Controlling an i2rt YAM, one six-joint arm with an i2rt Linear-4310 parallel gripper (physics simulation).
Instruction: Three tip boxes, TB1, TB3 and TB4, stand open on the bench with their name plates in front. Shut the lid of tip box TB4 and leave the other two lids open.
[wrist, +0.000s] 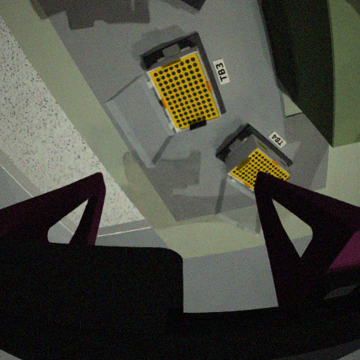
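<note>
Tip box TB4 (259, 169) stands open at the right of the middle, with a yellow perforated rack. Its clear lid (239, 210) is swung back on the side away from the name plate (277, 139); the right finger hides part of the box and lid. Tip box TB3 (185, 91) stands open above and to the left, its clear lid (142, 120) folded back at its lower left, its name plate (221, 71) on the right. My gripper (179, 180) is open and empty, its right fingertip overlapping TB4 in the view. TB1 does not show.
A large dark green object (305, 65) stands at the upper right. A pale green strip (95, 135) runs along the edge of the grey work surface (107, 75). Beyond it at the left lies a speckled surface (40, 110). Dark shadows fall at the top left.
</note>
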